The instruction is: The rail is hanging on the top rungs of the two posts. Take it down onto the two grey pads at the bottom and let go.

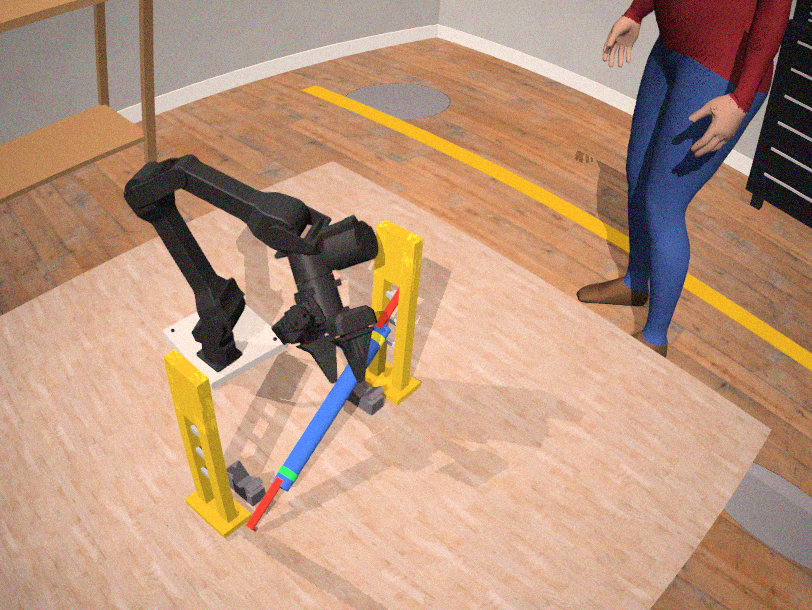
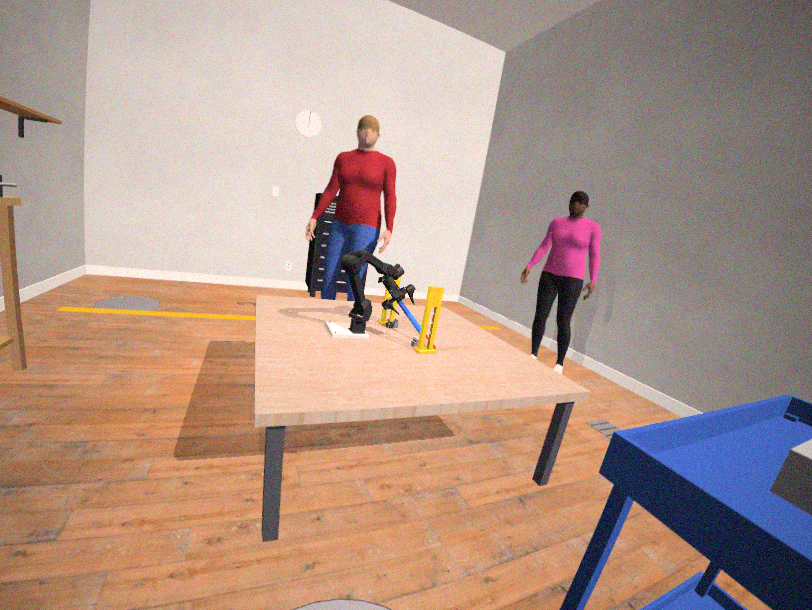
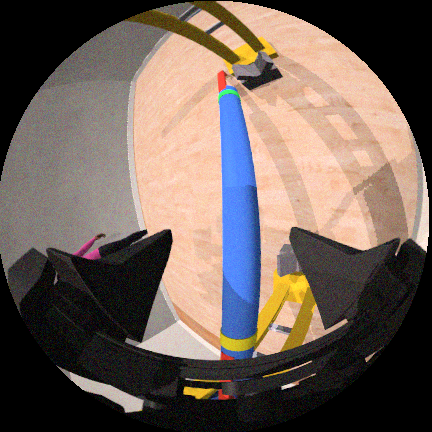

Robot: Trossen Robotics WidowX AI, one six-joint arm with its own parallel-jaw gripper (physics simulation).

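Places are measured from the arm's base along level axes (x back, y left, z down), in millimetres.
Where they show: gripper, between the fingertips: [image 1: 347, 382] [image 2: 407, 310] [image 3: 233, 234]; arm's base, origin of its link: [image 1: 219, 354] [image 2: 356, 331].
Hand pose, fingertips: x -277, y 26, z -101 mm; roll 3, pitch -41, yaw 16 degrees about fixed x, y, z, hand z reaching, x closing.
Observation:
Things, the pixels of their top centre, and the offset from my fingertips. Level surfaces: height alone.
- far yellow post, centre of its top: [image 1: 399, 231] dx +26, dy +139, dz -181 mm
- far grey pad, centre of its top: [image 3: 296, 270] [image 1: 364, 383] [image 2: 393, 319] dx +28, dy +77, dz +75 mm
- wooden table, height of its surface: dz +118 mm
The rail [image 1: 321, 420] [image 2: 410, 317] [image 3: 240, 210] is blue with thin red ends. It hangs steeply tilted: its yellow-banded end is high at the far yellow post [image 1: 410, 295], and its green-banded end is low, with the red tip beside the foot of the near yellow post [image 1: 190, 387] [image 2: 435, 295]. The near grey pad [image 1: 246, 484] [image 3: 256, 72] lies beside the low end. The far grey pad [image 1: 367, 397] [image 3: 286, 260] is partly hidden by the gripper. My gripper [image 1: 346, 379] [image 3: 233, 234] is open, its fingers either side of the rail's upper part. Exact contact at the rungs is unclear.
The posts stand on the wooden table [image 1: 590, 492] [image 2: 393, 387], in front of the arm's white base plate [image 1: 183, 331]. A person in red [image 1: 662, 196] [image 2: 361, 190] stands behind the table. A blue cart [image 2: 708, 518] stands off the table's corner.

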